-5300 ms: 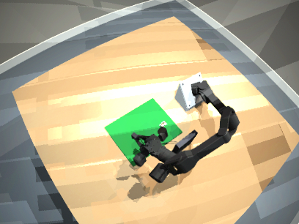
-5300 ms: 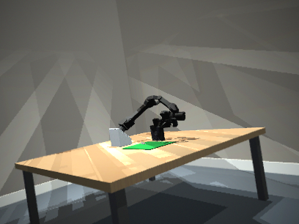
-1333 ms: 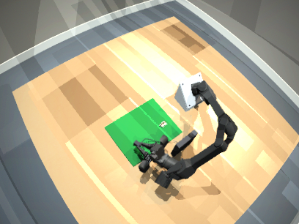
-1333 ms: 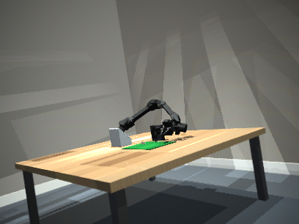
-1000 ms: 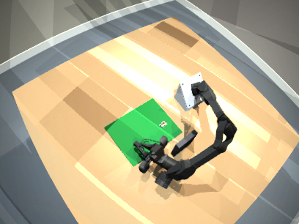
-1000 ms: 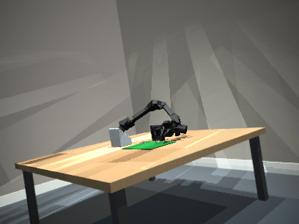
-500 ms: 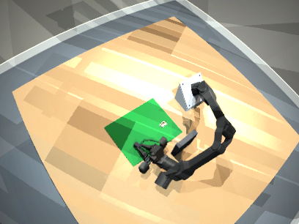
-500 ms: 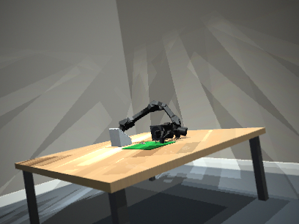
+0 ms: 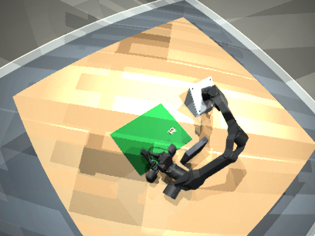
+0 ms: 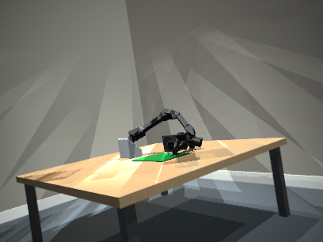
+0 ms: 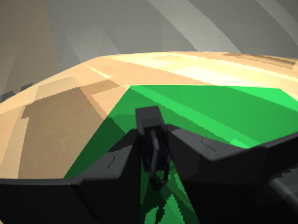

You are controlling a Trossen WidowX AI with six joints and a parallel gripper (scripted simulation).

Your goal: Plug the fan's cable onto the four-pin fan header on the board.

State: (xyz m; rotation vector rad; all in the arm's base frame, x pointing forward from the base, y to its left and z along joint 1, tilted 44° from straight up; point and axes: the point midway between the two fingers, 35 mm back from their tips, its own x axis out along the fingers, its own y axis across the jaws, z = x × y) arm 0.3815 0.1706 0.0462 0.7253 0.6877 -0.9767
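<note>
Now: the black fan plug 10 mm below my gripper tip. The rest, counted from my gripper tip: white four-pin fan header (170 mm behind, 60 mm to the right, 40 mm below); then black fan (190 mm behind, 90 mm to the left, 20 mm above); then green board (70 mm behind, 70 mm to the right, 50 mm below).
</note>
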